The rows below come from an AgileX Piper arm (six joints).
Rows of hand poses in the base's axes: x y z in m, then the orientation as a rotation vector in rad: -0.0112 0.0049 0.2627 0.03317 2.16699 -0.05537; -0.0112 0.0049 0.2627 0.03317 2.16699 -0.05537; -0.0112 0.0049 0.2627 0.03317 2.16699 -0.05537; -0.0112 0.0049 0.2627 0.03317 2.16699 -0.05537; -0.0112 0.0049 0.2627 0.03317 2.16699 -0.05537; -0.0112 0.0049 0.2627 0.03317 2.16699 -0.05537; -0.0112 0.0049 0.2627 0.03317 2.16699 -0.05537; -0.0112 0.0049 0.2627 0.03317 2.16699 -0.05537; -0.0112 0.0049 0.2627 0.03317 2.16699 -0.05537; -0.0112 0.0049 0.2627 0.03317 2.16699 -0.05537; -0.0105 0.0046 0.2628 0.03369 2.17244 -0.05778; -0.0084 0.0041 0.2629 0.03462 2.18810 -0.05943; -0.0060 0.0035 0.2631 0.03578 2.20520 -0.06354; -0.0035 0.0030 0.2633 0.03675 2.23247 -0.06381; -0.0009 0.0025 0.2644 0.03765 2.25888 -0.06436; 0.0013 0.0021 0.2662 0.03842 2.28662 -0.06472; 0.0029 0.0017 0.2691 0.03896 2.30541 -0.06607; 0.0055 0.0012 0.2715 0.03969 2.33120 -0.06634; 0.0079 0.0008 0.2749 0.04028 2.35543 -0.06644; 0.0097 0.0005 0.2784 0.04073 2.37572 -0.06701
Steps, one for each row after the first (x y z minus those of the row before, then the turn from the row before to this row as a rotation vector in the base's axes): 0.0000 0.0000 0.0000 0.00000 0.00000 0.00000; 0.0000 0.0000 0.0000 0.00000 0.00000 0.00000; 0.0000 0.0000 0.0000 0.00000 0.00000 0.00000; 0.0000 0.0000 0.0000 0.00000 0.00000 0.00000; 0.0000 0.0000 0.0000 0.00000 0.00000 0.00000; 0.0000 0.0000 0.0000 0.00000 0.00000 0.00000; 0.0000 0.0000 0.0000 0.00000 0.00000 0.00000; 0.0000 0.0000 0.0000 0.00000 0.00000 0.00000; 0.0000 0.0000 0.0000 0.00000 0.00000 0.00000; 0.0007 -0.0003 0.0001 -0.00138 0.00551 -0.00132; 0.0021 -0.0005 0.0001 -0.00038 0.01569 -0.00138; 0.0024 -0.0006 0.0002 -0.00202 0.01720 -0.00246; 0.0025 -0.0005 0.0002 0.00100 0.02725 -0.00098; 0.0026 -0.0005 0.0011 0.00075 0.02640 -0.00102; 0.0022 -0.0004 0.0018 0.00088 0.02772 -0.00087; 0.0016 -0.0004 0.0029 -0.00020 0.01881 -0.00096; 0.0026 -0.0005 0.0024 0.00087 0.02577 -0.00080; 0.0024 -0.0004 0.0034 0.00089 0.02421 -0.00064; 0.0018 -0.0003 0.0035 0.00038 0.02029 -0.00065
